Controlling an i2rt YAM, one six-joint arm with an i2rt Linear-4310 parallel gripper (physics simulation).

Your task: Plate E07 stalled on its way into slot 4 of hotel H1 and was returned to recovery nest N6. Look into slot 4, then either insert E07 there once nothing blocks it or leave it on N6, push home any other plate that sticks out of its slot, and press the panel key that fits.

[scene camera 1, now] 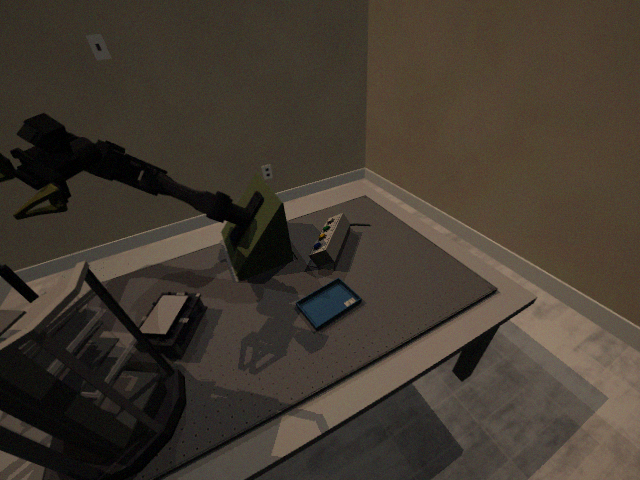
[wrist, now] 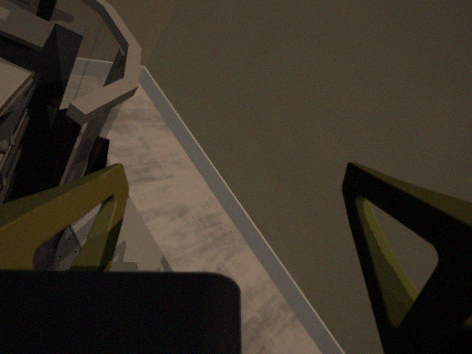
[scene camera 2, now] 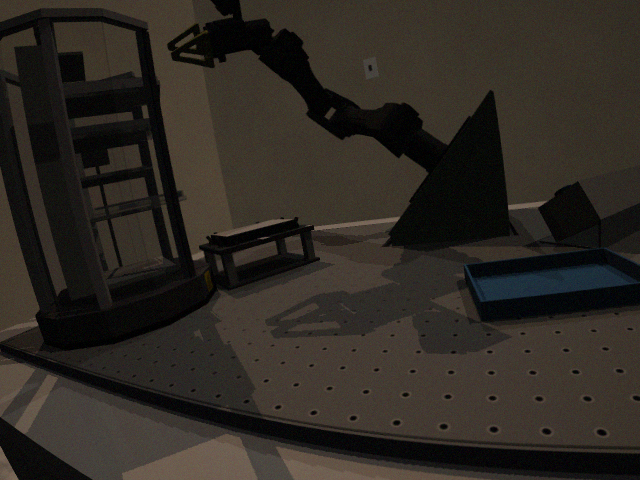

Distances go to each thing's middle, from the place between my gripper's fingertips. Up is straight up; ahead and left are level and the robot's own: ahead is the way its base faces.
My hand is 24 cm above the dark slotted rack (scene camera 2: 97, 215), 22 cm short of it and 3 cm to the right of it. Round my hand: blue tray (scene camera 2: 588, 279): 56 cm to the left, 43 cm below, 17 cm ahead.
